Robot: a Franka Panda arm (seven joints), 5 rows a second.
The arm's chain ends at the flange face. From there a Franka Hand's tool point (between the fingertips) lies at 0.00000 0.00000 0.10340 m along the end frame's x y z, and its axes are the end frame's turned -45 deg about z.
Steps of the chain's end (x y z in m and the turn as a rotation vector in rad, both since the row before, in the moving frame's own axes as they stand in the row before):
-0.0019, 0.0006, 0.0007, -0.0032, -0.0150, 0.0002
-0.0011, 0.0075, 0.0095, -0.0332, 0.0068, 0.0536
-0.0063, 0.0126, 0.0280, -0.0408, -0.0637, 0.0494
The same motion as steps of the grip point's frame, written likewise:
-0.0031, -0.0018, 0.0007, 0.0083, -0.0129, 0.0002
-0.0081, 0.0074, 0.0094, -0.0283, -0.0187, 0.0536
-0.0210, 0.0026, 0.0277, 0.0162, -0.0739, 0.0494

